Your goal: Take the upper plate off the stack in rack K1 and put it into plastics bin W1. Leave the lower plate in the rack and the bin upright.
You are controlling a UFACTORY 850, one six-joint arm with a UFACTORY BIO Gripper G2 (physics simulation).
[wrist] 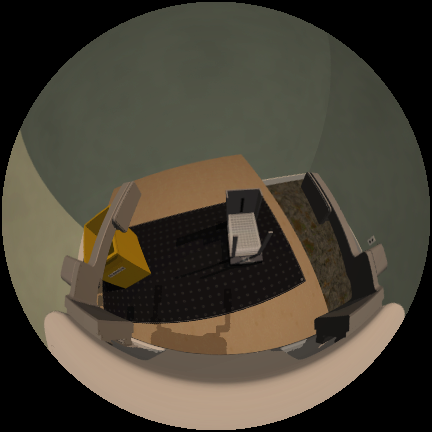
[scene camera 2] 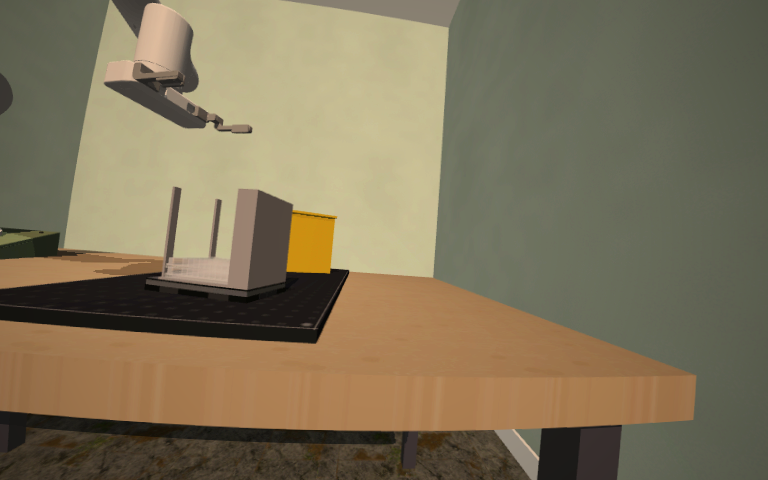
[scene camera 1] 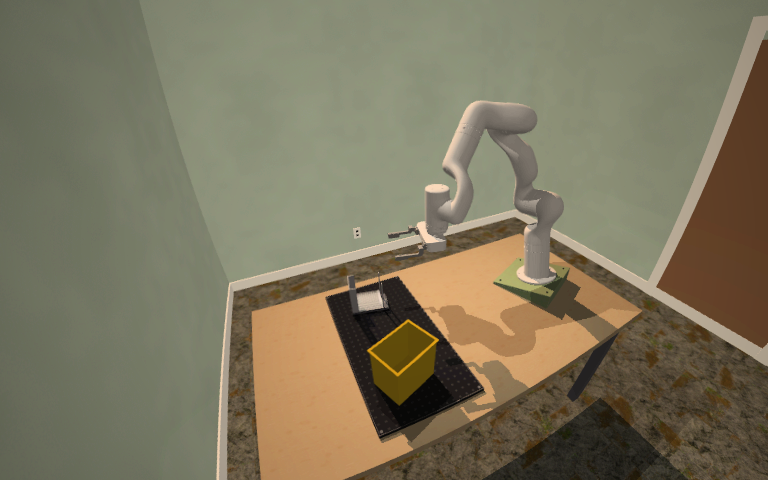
gripper: wrist; scene camera 2; scene camera 1 391, 246
yellow bin W1: wrist; scene camera 2 311, 237; scene camera 1
same spot on gripper: [scene camera 2: 141, 73] = [wrist: 357, 250]
same spot on yellow bin W1: [wrist: 125, 264] = [scene camera 1: 411, 336]
